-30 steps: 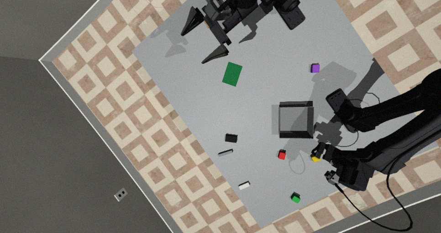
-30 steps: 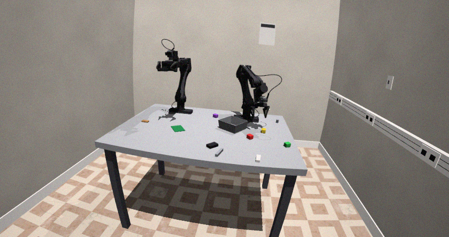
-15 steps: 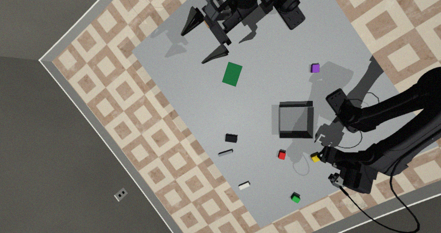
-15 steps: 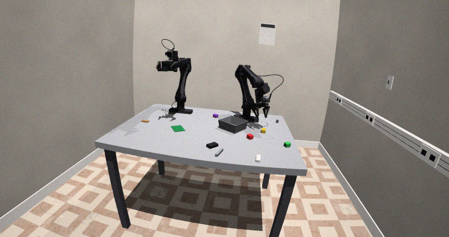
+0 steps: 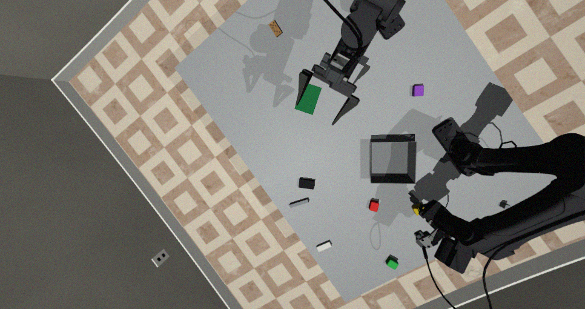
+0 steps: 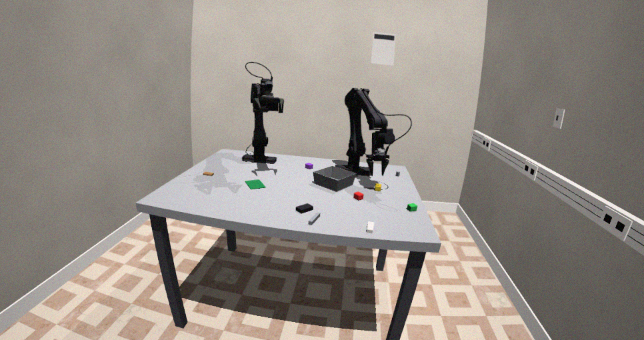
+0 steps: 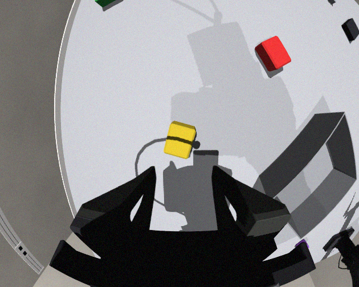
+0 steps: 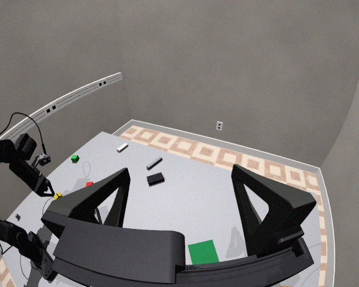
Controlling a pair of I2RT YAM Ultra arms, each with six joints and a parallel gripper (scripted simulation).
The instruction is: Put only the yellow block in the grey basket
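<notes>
Right now my left hand is 10 mm short of the yellow block, 10 mm to the right of it and 60 mm above it. Round my left hand: red block (150 mm ahead, 70 mm to the right, 60 mm below); green card (150 mm ahead, 560 mm to the right, 70 mm below); grey basket (10 mm ahead, 200 mm to the right, 60 mm below).
</notes>
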